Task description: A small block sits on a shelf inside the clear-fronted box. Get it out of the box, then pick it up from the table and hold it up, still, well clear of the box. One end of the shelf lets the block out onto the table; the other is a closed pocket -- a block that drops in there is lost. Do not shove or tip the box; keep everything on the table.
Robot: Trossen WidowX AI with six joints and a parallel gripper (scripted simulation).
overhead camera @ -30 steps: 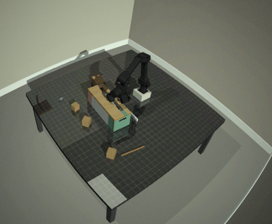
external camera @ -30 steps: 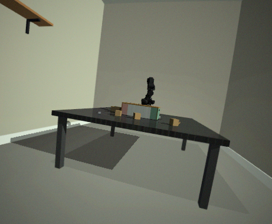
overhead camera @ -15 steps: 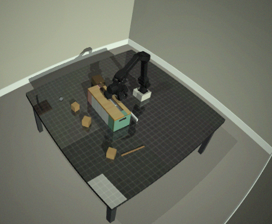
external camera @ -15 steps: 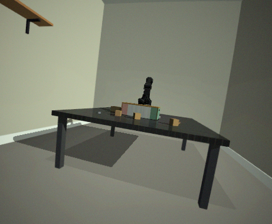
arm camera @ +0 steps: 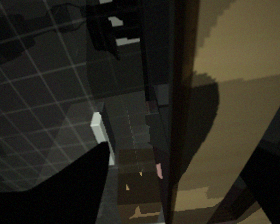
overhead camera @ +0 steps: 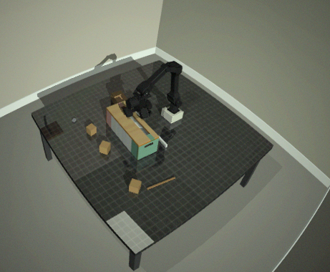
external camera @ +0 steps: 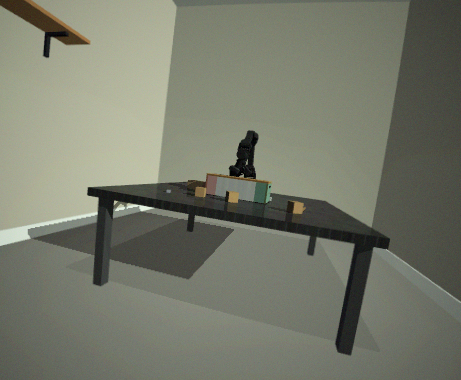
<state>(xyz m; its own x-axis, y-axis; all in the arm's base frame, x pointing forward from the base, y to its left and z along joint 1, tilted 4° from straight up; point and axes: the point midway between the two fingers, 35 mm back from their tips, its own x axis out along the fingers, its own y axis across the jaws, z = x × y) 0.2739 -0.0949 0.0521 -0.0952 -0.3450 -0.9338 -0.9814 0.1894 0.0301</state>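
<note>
My gripper tip is 5 cm short of the tan block, 3 cm to the left of it and 1 cm above it. From my gripper tip the other things lie so: small grey bit 28 cm ahead, 31 cm to the right, 9 cm below; then long box 4 cm ahead, 6 cm to the left, 3 cm below; then thin stick 21 cm ahead, 44 cm to the left, 9 cm below.
</note>
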